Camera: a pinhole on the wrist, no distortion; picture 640 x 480 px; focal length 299.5 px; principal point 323.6 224.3 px. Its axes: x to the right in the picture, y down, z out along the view. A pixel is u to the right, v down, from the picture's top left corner.
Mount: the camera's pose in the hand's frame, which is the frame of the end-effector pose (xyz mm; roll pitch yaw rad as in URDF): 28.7 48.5 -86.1 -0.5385 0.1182 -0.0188
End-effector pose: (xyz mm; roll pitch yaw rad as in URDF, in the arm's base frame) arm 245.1 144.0 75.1 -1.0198 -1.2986 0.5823
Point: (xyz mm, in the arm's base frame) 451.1 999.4 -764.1
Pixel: outside the picture
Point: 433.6 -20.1 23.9
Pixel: behind the camera
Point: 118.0 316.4 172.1
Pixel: 353.4 88.4
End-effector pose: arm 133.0 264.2 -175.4 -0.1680 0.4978 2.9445
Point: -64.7 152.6 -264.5
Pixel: 592.2 256.1
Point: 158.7 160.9 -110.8
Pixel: 49.3 152.2
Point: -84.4 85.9 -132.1
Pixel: 400.0 220.1
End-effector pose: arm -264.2 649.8 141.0 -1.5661 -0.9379 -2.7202
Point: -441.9 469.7 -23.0
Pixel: 272.0 353.6
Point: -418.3 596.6 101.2
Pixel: 386.0 359.2
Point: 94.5 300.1 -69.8
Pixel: outside the picture
